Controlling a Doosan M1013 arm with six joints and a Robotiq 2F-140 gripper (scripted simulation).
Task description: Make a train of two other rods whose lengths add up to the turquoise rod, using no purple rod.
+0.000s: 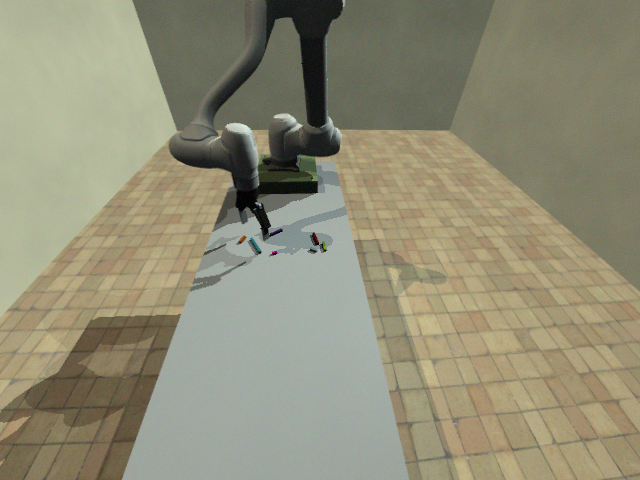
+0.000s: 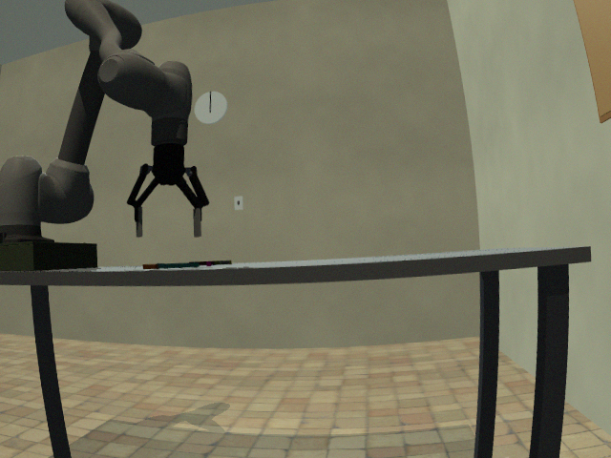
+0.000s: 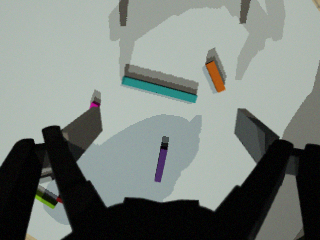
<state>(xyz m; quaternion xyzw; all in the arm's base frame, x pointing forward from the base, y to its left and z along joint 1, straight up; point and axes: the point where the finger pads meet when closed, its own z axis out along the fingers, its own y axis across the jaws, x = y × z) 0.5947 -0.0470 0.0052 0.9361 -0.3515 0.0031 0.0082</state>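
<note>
The grey rod is 250 mm to the left of my hand, 70 mm below it and 40 mm ahead of it. Also, from my hand: orange rod 70 mm to the right, 70 mm below, 10 mm behind; then turquoise rod 70 mm below, 20 mm ahead; then purple rod 70 mm to the left, 70 mm below, 70 mm behind.
</note>
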